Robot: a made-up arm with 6 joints.
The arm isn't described. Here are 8 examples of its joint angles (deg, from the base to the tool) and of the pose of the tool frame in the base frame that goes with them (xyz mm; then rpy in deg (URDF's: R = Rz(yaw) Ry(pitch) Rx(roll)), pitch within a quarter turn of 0, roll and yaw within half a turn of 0).
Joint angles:
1: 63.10 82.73 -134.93 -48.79 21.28 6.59
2: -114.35 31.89 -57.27 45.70 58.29 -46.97
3: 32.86 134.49 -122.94 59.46 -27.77 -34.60
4: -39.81 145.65 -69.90 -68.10 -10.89 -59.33
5: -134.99 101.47 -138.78 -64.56 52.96 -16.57
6: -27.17 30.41 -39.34 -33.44 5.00 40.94
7: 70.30 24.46 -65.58 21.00 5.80 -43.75
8: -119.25 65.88 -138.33 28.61 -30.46 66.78
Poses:
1: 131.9 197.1 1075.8 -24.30 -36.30 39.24
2: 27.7 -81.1 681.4 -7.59 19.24 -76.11
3: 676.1 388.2 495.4 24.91 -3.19 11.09
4: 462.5 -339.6 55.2 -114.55 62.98 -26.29
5: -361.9 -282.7 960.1 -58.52 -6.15 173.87
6: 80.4 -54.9 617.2 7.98 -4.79 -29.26
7: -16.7 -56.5 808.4 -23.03 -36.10 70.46
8: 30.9 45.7 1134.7 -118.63 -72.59 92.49
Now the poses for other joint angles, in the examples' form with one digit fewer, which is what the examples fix.
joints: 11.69 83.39 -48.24 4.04 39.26 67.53
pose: 309 81 423 90.7 69.7 33.1
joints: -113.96 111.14 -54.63 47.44 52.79 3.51
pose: -105 -399 286 136.9 50.4 -13.7
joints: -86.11 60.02 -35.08 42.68 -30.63 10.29
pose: -8 -260 521 49.8 -0.1 -102.5
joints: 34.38 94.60 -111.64 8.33 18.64 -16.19
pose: 423 283 833 -8.4 1.4 36.3
